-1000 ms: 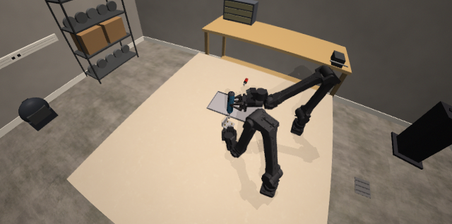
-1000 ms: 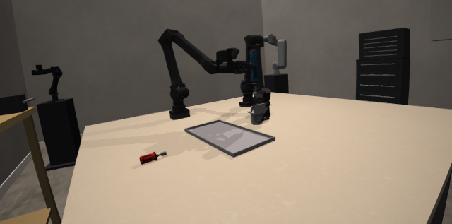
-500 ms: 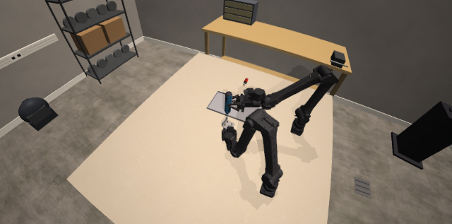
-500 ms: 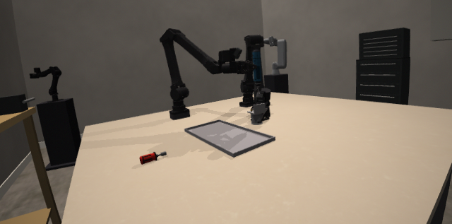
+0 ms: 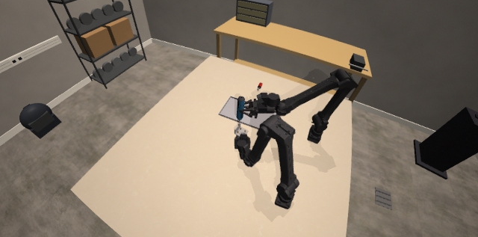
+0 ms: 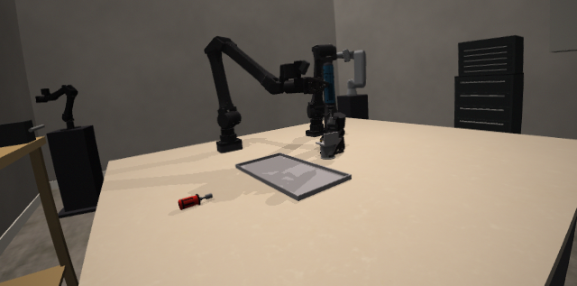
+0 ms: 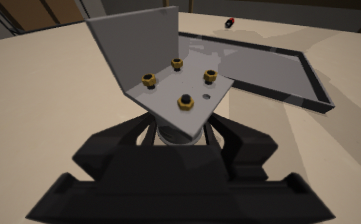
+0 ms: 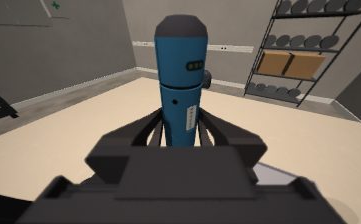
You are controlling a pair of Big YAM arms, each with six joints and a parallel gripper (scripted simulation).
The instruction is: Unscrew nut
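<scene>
My left hand is 1 cm below the joint module. Also, from my left hand: red-handled tool 17 cm ahead, 55 cm to the right, 1 cm below; then bracket 5 cm above; then grey tray 7 cm ahead, 22 cm to the right, 2 cm below.
</scene>
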